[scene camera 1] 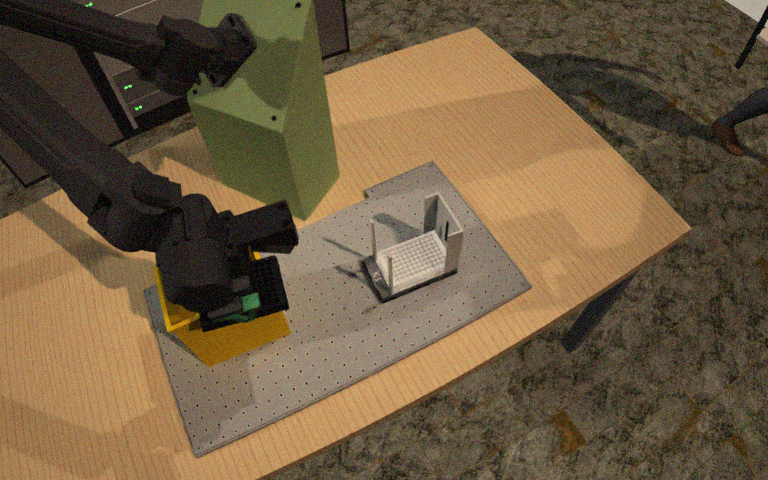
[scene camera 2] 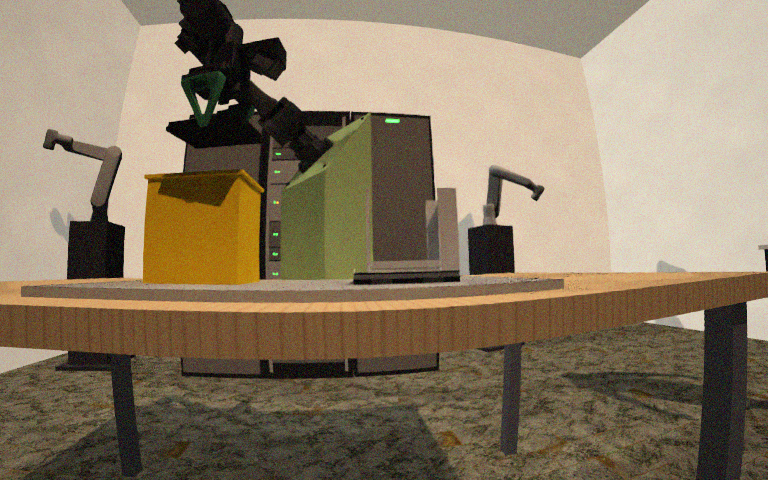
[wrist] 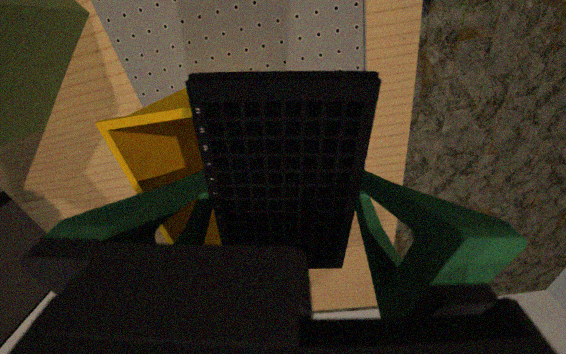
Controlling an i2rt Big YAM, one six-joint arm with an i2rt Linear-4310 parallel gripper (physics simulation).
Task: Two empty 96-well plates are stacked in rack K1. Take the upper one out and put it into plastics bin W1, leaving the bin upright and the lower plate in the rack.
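Places are measured from the arm's base along level axes (x ahead, y left, z up), in millimetres.
Pixels of known places: gripper, fingertip midpoint: (scene camera 1: 244, 293) (scene camera 2: 218, 136) (wrist: 283, 177); arm's base, link origin: (scene camera 1: 227, 50) (scene camera 2: 316, 156).
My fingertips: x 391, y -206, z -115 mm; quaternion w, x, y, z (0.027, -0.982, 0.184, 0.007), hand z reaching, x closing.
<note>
For each thing: its middle in the pictures, then the offset to it from my fingertips.
- black 96-well plate, body centre: (wrist: 283, 192) (scene camera 1: 239, 292) (scene camera 2: 216, 132) dx -2, dy -5, dz +8 mm
- yellow bin W1, body centre: (wrist: 227, 158) (scene camera 1: 225, 302) (scene camera 2: 205, 231) dx -95, dy -31, dz -139 mm
- white lower plate, body centre: (scene camera 2: 409, 265) (scene camera 1: 414, 259) dx +18, dy +307, dz -202 mm
- rack K1, body centre: (scene camera 2: 402, 237) (scene camera 1: 410, 248) dx +16, dy +297, dz -157 mm
A black 96-well plate (scene camera 1: 270, 283) (scene camera 2: 212, 134) (wrist: 287, 145) is held roughly level above the yellow bin W1 (scene camera 1: 240, 339) (scene camera 2: 189, 243) (wrist: 152, 150). My gripper (scene camera 2: 224, 120) (wrist: 283, 177) is shut on this plate, with green fingers on its two long sides. In scene camera 2 the plate is higher than the bin's rim with a gap between them. The bin stands upright; plate and arm hide part of its opening. The white lower plate (scene camera 1: 415, 260) sits in rack K1 (scene camera 1: 454, 249) (scene camera 2: 448, 226), between the rack's uprights.
The bin and rack stand on a grey perforated board (scene camera 1: 339, 339) (scene camera 2: 305, 291) (wrist: 240, 30) on the wooden table (scene camera 1: 509, 124) (scene camera 2: 317, 331). A tall green block (scene camera 1: 249, 152) (scene camera 2: 345, 226) (wrist: 35, 65), which carries the arm's base, stands behind them.
</note>
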